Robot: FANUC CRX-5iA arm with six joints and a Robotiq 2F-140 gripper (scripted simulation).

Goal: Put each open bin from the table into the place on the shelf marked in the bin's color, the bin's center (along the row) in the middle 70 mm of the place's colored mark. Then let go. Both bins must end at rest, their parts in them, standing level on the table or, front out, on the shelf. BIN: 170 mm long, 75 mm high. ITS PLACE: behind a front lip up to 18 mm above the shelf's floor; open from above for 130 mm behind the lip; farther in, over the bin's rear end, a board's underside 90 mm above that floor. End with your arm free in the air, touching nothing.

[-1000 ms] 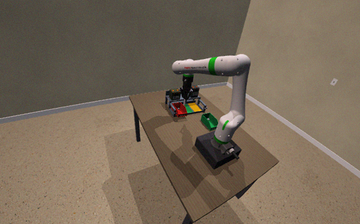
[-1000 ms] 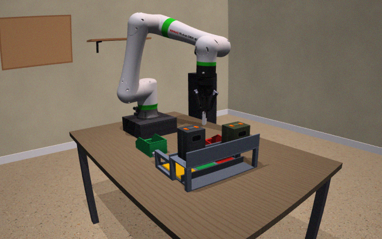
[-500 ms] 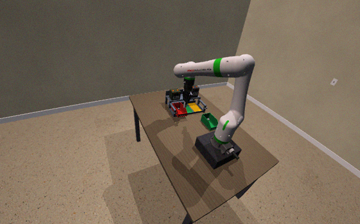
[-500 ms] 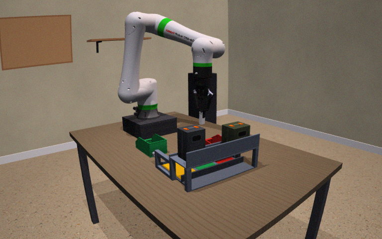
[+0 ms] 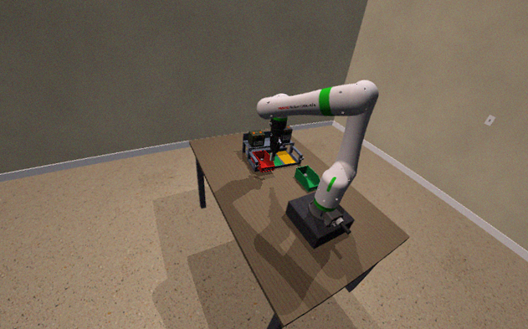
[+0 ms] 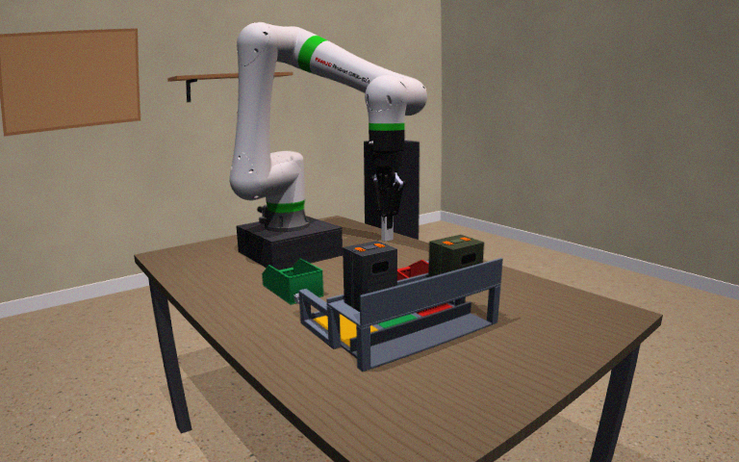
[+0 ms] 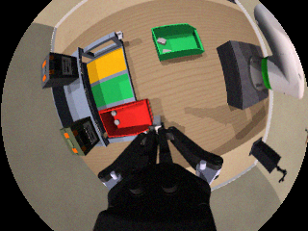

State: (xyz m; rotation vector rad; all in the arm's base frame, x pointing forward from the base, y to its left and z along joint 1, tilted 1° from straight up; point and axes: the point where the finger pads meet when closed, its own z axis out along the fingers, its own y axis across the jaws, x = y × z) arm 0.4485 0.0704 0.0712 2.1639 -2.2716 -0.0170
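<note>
Now: hand 120 mm short of the red bin and 120 mm above it. Also, from my hand: green bin (140 mm behind, 220 mm to the right, 130 mm below); then olive box (270 mm ahead, 10 mm to the right, 20 mm below); then black box (250 mm ahead, 240 mm to the right, 10 mm below).
</note>
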